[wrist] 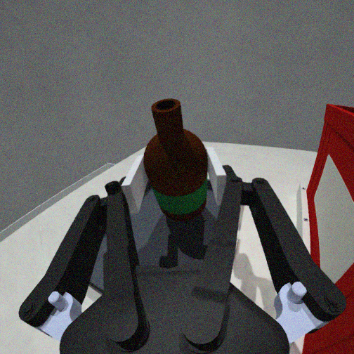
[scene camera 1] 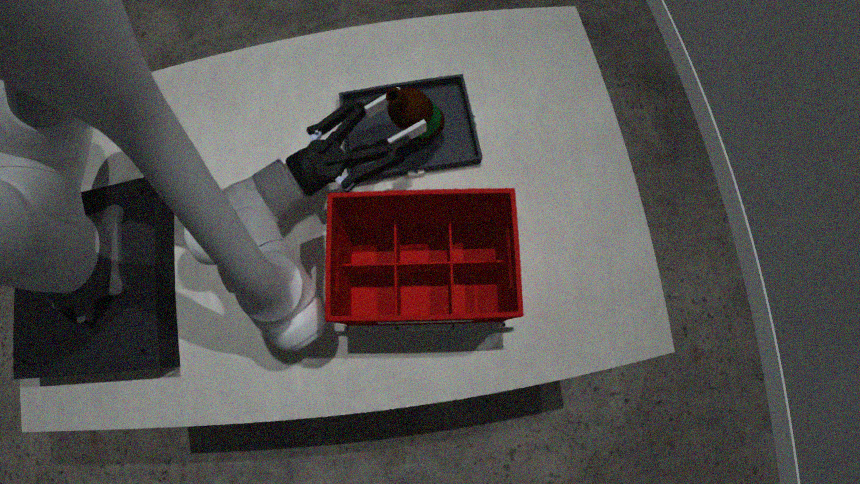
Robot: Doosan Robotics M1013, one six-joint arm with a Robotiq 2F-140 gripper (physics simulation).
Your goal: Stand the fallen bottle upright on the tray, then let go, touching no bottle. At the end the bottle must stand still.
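Places are measured from the arm's base along level axes (x ahead, y left, z up), in centimetres.
Where they show: gripper, fingertip midpoint: (scene camera 1: 412, 108); arm's base at its link origin: (scene camera 1: 88, 258).
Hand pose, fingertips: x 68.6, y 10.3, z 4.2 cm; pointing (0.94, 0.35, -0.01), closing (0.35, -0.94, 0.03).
Observation:
Each offset is from my fingertips to the top centre of the thing. "pt": to the spot under its first point. Level surfaces: height alone.
The brown bottle with a green band {dx -0.3, dy -0.1, dz +7.4 cm} (scene camera 1: 412, 106) (wrist: 176, 160) is between the white finger pads of my gripper (scene camera 1: 411, 109) (wrist: 175, 162), which is shut on it. In the wrist view its neck points up and its base is down, close to upright with a slight lean in that picture. The bottle is over the dark grey tray {pt dx +8.2, dy -3.8, dz -10.7 cm} (scene camera 1: 460, 144) (wrist: 147, 235), and its shadow falls on the tray floor. Whether its base touches the tray cannot be told from these views.
A red crate with compartments {dx -4.2, dy -26.2, dz +6.3 cm} (scene camera 1: 421, 192) (wrist: 340, 131) stands beside the tray, close to my wrist and forearm. The white table {dz -11.2 cm} (scene camera 1: 571, 240) lies under both. A dark block (scene camera 1: 150, 240) is at the left, by the arm's base.

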